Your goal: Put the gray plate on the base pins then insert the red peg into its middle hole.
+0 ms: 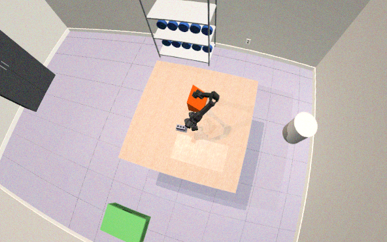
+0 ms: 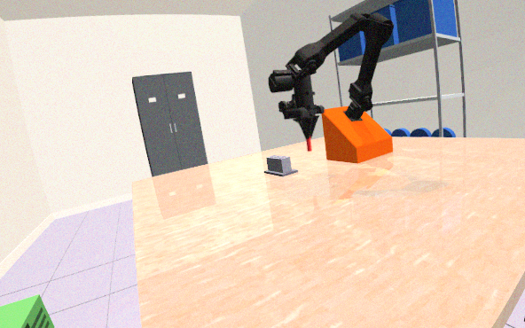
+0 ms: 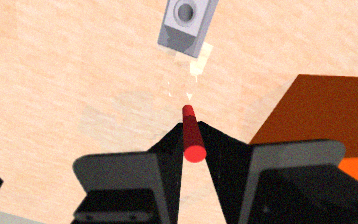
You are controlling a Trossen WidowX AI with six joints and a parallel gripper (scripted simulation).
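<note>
My gripper tip is now 6 cm short of the gray plate, 13 cm to the left of it and 7 cm above it. From my gripper tip the other things lie so: red peg: right at my gripper tip; flat gray base: 6 cm ahead, 12 cm to the right, 11 cm below.
</note>
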